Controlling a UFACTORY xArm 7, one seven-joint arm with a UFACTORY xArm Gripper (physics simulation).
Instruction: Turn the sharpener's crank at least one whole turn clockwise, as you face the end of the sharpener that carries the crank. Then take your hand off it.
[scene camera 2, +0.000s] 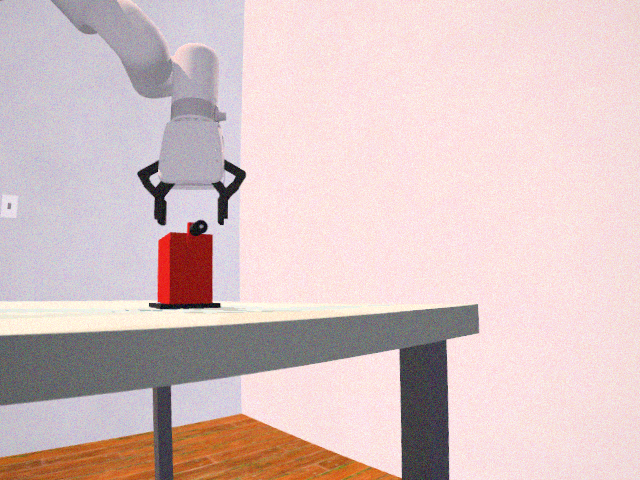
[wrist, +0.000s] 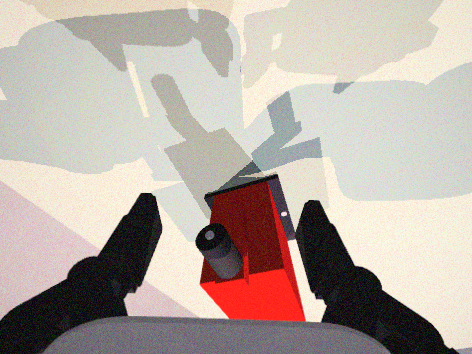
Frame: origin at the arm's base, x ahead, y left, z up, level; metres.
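Where they show: gripper, between the fingertips: (scene camera 2: 191, 224) (wrist: 230, 214).
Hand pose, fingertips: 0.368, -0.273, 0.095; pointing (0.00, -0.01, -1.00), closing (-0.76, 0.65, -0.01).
Observation:
Each offset is from my fingertips to the top centre of the thing, as dx, dy, dz. "spot": to the spot under its first point.
The red sharpener {spot: +0.039, +0.064, -0.069} (scene camera 2: 190, 271) (wrist: 255, 215) stands upright on its thin black base plate {spot: +0.030, +0.067, -0.127} (scene camera 2: 184, 305) on the table. The crank's black round knob {+0.029, +0.024, +0.011} (scene camera 2: 199, 227) (wrist: 220, 252) is at the level of the sharpener's top edge and sticks out from the crank end. A small part of the red crank arm (scene camera 2: 190, 228) shows behind the knob; the rest is hard to tell from the red body. My gripper (scene camera 2: 191, 223) (wrist: 230, 214) is wide open and empty, pointing down above the sharpener. Its fingers stand on either side of the knob, with a gap to each.
The pale table (scene camera 2: 310, 335) (wrist: 425, 260) has a thick grey edge and dark legs. Shadows of the arm and sharpener lie on its top. A pink wall (scene camera 2: 413, 155) rises behind the table at the right, and a bluish wall (scene camera 2: 77, 155) with a switch plate (scene camera 2: 9, 206) is at the left.

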